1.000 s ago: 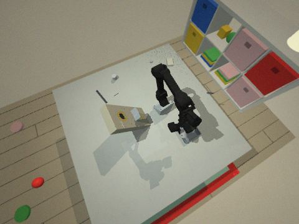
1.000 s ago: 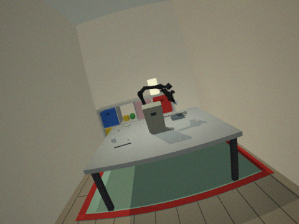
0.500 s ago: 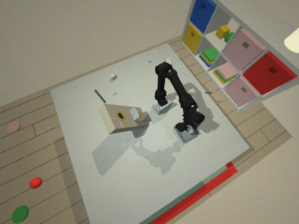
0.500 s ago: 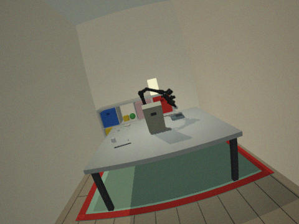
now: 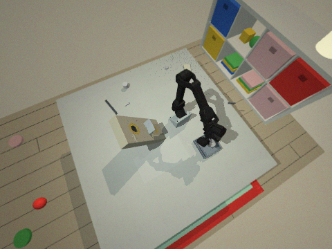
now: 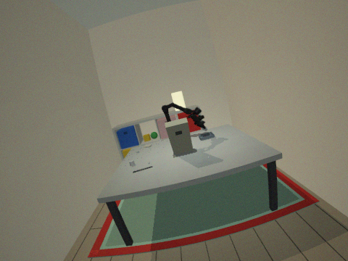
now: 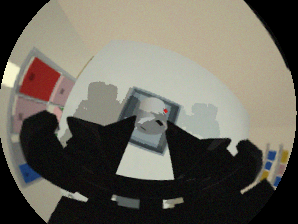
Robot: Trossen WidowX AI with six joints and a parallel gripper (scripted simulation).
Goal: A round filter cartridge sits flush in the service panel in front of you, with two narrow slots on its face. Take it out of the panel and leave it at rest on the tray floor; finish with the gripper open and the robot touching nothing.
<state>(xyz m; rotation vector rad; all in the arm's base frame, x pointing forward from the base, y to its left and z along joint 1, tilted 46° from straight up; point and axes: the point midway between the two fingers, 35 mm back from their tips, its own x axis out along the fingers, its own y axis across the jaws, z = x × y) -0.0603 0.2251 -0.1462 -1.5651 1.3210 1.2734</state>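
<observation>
My gripper tip is now 9 cm above the grey tray. From my gripper tip the other things lie so: beige service panel 38 cm ahead, 29 cm to the right, 6 cm above; small beige block 27 cm behind, 68 cm to the right, 10 cm below; round grey filter cartridge right at my gripper tip.
</observation>
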